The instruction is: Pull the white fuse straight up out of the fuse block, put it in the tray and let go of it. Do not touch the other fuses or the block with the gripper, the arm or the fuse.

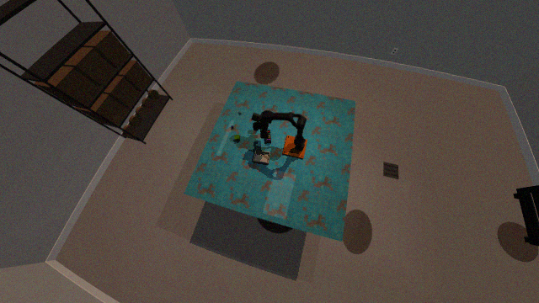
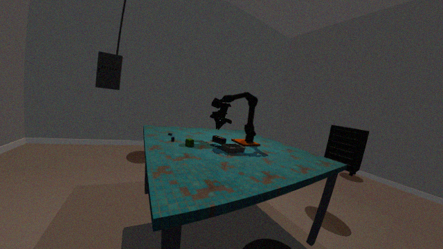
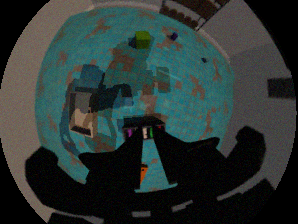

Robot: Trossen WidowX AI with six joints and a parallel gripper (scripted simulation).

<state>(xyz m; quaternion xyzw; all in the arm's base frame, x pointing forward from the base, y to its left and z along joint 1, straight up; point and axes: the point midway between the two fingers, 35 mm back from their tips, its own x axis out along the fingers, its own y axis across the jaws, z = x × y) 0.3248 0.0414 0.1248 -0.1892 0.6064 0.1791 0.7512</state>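
The red fuse lies 2 cm behind my gripper tip, 5 cm to the right of it and 8 cm below it. From my gripper tip the other things lie so: grey tray: 7 cm behind, 18 cm to the left, 10 cm below; magenta fuse: 5 cm behind, 1 cm to the left, 8 cm below.
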